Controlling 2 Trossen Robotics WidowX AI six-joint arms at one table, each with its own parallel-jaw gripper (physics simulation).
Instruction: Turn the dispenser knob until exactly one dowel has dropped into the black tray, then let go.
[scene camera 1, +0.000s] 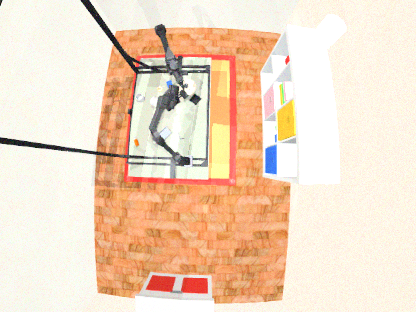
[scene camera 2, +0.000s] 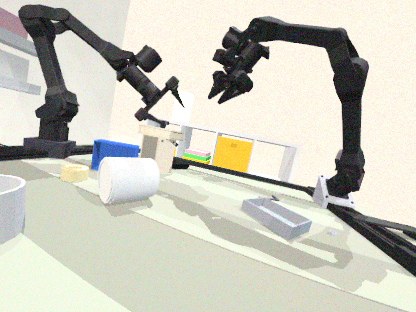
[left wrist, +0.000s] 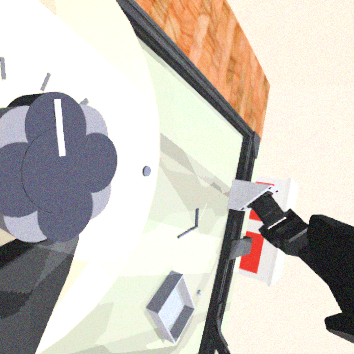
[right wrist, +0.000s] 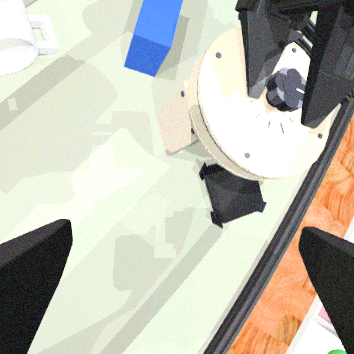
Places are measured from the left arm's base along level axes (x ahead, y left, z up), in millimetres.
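Where they show: left gripper, fingertip midpoint: (scene camera 1: 184, 89) (scene camera 2: 175, 117) (left wrist: 193, 226) (right wrist: 274, 109); right gripper, fingertip midpoint: (scene camera 2: 212, 101) (right wrist: 188, 234); left arm's base, origin of the base link: (scene camera 2: 52, 139); right arm's base, origin of the base link: (scene camera 1: 188, 161) (scene camera 2: 336, 188) (left wrist: 259, 198).
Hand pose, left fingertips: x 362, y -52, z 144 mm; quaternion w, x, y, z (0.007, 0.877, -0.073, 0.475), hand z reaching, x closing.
Note:
Each offset is from my left fingertips to the top centre of the thing. "pt": to the spot under its first point.
The beige dispenser {36 mm left, 33 mm back, 44 mm down} (scene camera 2: 159, 152) (right wrist: 225, 95) stands upright with a round top. Its dark lobed knob {36 mm left, 33 mm back, 17 mm down} (left wrist: 55, 172) (right wrist: 286, 82) carries a white line, which points up in the left wrist view and right in the right wrist view. My left gripper (scene camera 2: 175, 115) (left wrist: 193, 226) (right wrist: 274, 109) is open at the dispenser top; in the left wrist view one finger is beside the knob, partly hidden by it. The black tray {63 mm left, 52 mm ahead, 167 mm down} (right wrist: 232, 192) (scene camera 1: 195, 99) lies on the table beside the dispenser; I make out no dowel in it. My right gripper (scene camera 2: 215, 100) (right wrist: 188, 234) is open, high above the table.
A blue box {66 mm right, 163 mm back, 111 mm down} (right wrist: 152, 40) (scene camera 2: 115, 155) and a white mug {pt 240 mm right, 124 mm back, 183 mm down} (right wrist: 15, 40) (scene camera 2: 130, 180) lie near the dispenser. A tan ring {161 mm right, 234 mm back, 166 mm down} (scene camera 2: 75, 175) lies behind the mug. A grey tray {352 mm right, 171 mm ahead, 166 mm down} (scene camera 2: 275, 217) (left wrist: 171, 307) lies nearer the right arm's base. The dark table rail (right wrist: 270, 270) runs past the black tray.

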